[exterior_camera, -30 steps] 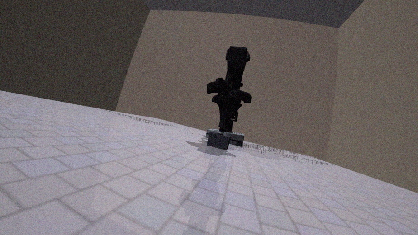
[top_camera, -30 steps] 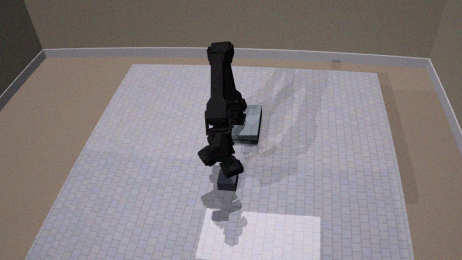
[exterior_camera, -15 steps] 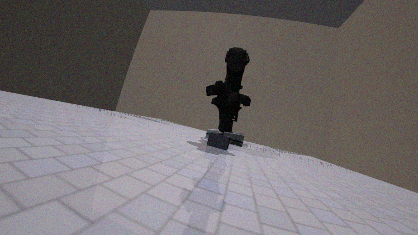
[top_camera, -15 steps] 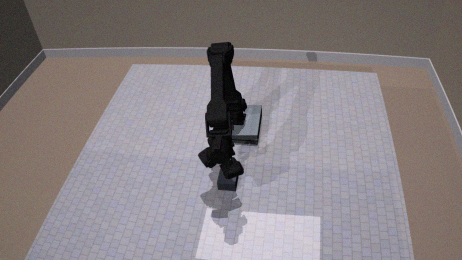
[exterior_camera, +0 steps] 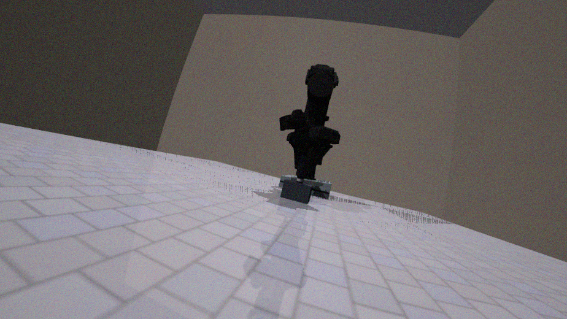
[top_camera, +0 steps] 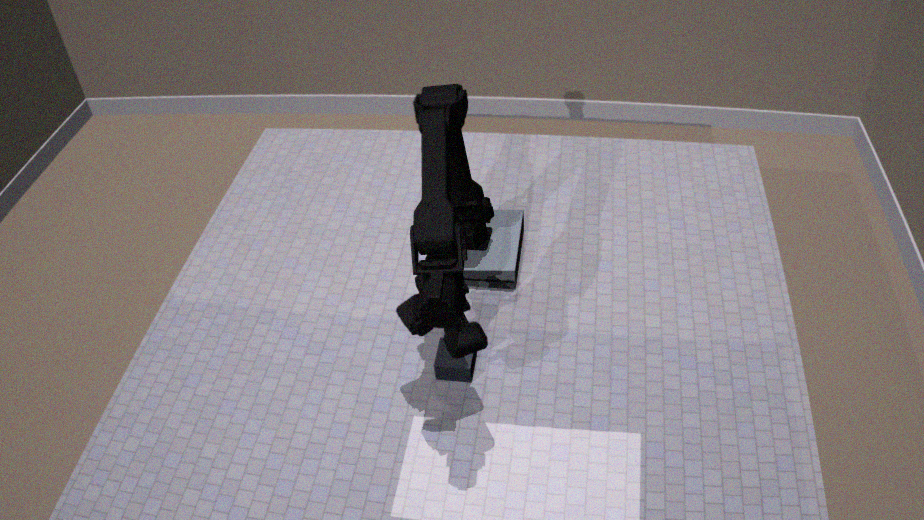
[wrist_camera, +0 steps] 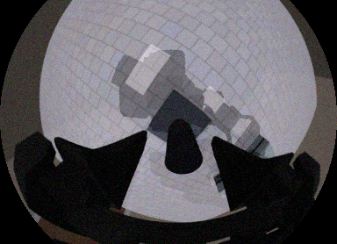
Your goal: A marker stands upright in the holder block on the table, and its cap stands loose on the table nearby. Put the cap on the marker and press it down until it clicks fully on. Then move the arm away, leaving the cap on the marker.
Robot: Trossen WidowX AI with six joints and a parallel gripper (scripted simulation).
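The marker cap lies 1 cm above my gripper tip. From my gripper tip the other things lie so: holder block (5 cm below).
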